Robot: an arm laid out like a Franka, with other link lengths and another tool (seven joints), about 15 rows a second.
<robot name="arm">
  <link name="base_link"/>
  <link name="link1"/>
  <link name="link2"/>
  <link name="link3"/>
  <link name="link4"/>
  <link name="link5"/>
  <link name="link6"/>
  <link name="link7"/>
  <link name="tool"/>
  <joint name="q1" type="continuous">
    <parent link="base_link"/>
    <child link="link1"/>
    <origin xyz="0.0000 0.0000 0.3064" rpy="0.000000 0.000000 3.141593"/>
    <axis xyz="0 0 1"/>
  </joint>
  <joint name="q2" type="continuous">
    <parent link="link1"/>
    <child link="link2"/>
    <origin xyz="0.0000 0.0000 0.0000" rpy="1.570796 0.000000 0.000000"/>
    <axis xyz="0 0 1"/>
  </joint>
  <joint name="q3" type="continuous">
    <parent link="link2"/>
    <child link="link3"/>
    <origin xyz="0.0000 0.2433 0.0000" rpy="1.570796 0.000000 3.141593"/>
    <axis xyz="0 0 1"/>
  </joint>
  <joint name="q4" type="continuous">
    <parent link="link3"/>
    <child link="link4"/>
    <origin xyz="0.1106 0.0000 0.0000" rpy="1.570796 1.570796 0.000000"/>
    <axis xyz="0 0 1"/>
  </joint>
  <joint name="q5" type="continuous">
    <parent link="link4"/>
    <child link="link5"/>
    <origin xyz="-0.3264 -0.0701 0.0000" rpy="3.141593 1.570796 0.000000"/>
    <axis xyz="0 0 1"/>
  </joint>
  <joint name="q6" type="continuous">
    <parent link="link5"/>
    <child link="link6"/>
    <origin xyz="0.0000 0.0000 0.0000" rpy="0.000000 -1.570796 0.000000"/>
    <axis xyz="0 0 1"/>
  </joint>
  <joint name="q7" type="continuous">
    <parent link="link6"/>
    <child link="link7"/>
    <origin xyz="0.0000 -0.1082 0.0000" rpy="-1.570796 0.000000 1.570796"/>
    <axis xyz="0 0 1"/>
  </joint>
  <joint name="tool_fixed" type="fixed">
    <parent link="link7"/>
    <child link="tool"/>
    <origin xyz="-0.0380 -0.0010 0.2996" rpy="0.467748 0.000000 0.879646"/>
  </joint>
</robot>
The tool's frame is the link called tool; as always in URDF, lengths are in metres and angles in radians. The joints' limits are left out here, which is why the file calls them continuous.
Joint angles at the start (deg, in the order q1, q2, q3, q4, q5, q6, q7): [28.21 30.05 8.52 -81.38 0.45 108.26 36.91]
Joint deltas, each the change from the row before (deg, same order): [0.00 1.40 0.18 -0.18 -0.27 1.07 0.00]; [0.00 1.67 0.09 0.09 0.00 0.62 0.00]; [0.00 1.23 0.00 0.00 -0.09 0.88 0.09]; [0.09 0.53 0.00 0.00 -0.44 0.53 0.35]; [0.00 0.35 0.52 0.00 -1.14 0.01 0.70]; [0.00 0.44 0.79 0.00 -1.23 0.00 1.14]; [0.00 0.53 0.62 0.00 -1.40 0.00 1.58]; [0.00 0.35 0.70 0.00 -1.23 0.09 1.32]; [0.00 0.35 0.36 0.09 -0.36 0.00 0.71]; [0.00 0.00 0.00 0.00 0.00 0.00 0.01]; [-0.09 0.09 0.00 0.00 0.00 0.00 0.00]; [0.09 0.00 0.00 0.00 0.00 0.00 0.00]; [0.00 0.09 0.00 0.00 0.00 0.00 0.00]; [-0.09 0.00 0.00 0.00 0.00 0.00 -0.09]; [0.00 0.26 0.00 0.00 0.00 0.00 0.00]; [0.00 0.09 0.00 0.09 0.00 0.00 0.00]
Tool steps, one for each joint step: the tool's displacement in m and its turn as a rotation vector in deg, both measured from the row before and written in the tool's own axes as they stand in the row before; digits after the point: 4 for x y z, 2 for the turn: [0.0003 0.0072 0.0135 0.49 -0.03 -0.14]; [0.0004 0.0065 0.0163 0.93 0.30 -0.10]; [-0.0010 0.0060 0.0109 0.33 0.15 0.09]; [-0.0012 0.0030 0.0040 0.02 -0.25 0.28]; [0.0013 0.0008 0.0038 0.35 -0.73 0.21]; [0.0040 0.0010 0.0047 0.42 -0.59 0.33]; [0.0011 0.0009 0.0057 0.48 -0.56 0.90]; [0.0030 0.0009 0.0029 0.17 -0.53 0.58]; [0.0026 0.0008 0.0030 0.21 0.04 0.29]; [0.0000 0.0000 0.0000 0.00 0.00 0.01]; [-0.0010 0.0002 0.0011 0.09 0.06 0.07]; [0.0010 0.0000 0.0000 0.00 -0.05 -0.08]; [0.0000 0.0002 0.0011 0.09 0.01 -0.01]; [-0.0010 0.0000 0.0000 0.00 0.01 0.00]; [0.0001 0.0006 0.0032 0.26 0.04 -0.02]; [0.0000 0.0004 0.0002 0.00 0.02 0.00]
